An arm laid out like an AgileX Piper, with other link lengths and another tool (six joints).
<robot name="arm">
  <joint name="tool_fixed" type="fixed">
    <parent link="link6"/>
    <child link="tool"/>
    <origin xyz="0.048 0.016 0.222" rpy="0 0.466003 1.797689"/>
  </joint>
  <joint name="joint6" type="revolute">
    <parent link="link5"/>
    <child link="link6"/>
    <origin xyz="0 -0.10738 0" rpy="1.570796 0 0"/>
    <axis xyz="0 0 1"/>
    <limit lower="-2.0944" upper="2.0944"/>
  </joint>
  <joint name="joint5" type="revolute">
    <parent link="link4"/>
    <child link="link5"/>
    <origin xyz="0 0 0" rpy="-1.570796 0 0"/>
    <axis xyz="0 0 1"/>
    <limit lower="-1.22" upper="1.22"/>
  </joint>
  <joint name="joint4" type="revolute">
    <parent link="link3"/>
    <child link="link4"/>
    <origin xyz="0.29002 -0.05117 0" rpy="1.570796 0 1.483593"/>
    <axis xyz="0 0 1"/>
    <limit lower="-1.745" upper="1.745"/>
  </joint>
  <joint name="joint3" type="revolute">
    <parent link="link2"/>
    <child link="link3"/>
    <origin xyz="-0.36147 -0.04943 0"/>
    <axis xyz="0 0 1"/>
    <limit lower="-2.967" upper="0"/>
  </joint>
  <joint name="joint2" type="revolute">
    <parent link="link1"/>
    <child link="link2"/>
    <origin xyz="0 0 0" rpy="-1.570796 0 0"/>
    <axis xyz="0 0 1"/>
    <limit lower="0" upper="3.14"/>
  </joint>
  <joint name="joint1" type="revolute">
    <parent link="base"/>
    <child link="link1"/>
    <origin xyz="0 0 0.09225"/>
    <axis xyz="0 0 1"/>
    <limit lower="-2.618" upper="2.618"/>
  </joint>
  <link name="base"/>
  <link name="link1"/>
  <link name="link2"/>
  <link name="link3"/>
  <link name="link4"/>
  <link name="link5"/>
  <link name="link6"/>
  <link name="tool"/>
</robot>
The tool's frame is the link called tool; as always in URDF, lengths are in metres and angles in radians.
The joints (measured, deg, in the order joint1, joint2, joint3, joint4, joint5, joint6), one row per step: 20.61, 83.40, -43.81, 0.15, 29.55, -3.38; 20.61, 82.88, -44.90, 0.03, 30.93, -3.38; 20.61, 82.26, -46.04, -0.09, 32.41, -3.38; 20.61, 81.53, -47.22, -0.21, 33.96, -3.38; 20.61, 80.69, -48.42, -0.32, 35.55, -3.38; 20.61, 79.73, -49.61, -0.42, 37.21, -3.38; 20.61, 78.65, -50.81, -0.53, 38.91, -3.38; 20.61, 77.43, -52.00, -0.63, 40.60, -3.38; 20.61, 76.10, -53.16, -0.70, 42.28, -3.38; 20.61, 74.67, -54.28, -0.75, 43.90, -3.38; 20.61, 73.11, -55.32, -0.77, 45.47, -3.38; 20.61, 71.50, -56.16, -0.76, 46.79, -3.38; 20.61, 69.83, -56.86, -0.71, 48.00, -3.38
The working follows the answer.
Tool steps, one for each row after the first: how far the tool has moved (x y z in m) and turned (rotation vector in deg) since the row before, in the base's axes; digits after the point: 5 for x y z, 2 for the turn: 0.00196, 0.00028, 0.00769, -0.01, -0.25, 0.07; 0.00176, 0.00018, 0.00855, 0.00, -0.30, 0.06; 0.00159, 0.00008, 0.00948, 0.03, -0.37, 0.06; 0.00135, 0.00001, 0.01034, 0.06, -0.46, 0.05; 0.00069, -0.00022, 0.01100, 0.08, -0.49, 0.03; 0.00029, -0.00045, 0.01182, 0.10, -0.58, 0.03; -0.00008, -0.00057, 0.01273, 0.16, -0.71, 0.02; -0.00070, -0.00068, 0.01327, 0.22, -0.78, 0.00; -0.00118, -0.00076, 0.01375, 0.28, -0.89, -0.01; -0.00200, -0.00093, 0.01407, 0.34, -0.97, -0.02; -0.00247, -0.00094, 0.01340, 0.40, -1.06, -0.02; -0.00327, -0.00103, 0.01288, 0.45, -1.07, -0.02
Tool pose at each row, in the base's axes (x y z in m, rotation vector in deg; rounded; the steps above come from the unrounded poses): 0.33529, 0.14071, -0.00607, -96.63, -130.77, -57.47; 0.33725, 0.14099, 0.00161, -96.51, -130.98, -57.71; 0.33901, 0.14117, 0.01016, -96.39, -131.20, -58.02; 0.34060, 0.14125, 0.01964, -96.26, -131.44, -58.44; 0.34195, 0.14126, 0.02998, -96.12, -131.69, -58.98; 0.34264, 0.14103, 0.04098, -95.98, -131.94, -59.59; 0.34293, 0.14059, 0.05280, -95.82, -132.22, -60.31; 0.34285, 0.14002, 0.06553, -95.63, -132.51, -61.23; 0.34214, 0.13935, 0.07880, -95.43, -132.79, -62.29; 0.34097, 0.13858, 0.09255, -95.20, -133.06, -63.53; 0.33897, 0.13766, 0.10662, -94.93, -133.31, -64.92; 0.33650, 0.13671, 0.12003, -94.63, -133.54, -66.47; 0.33323, 0.13569, 0.13290, -94.31, -133.72, -68.09

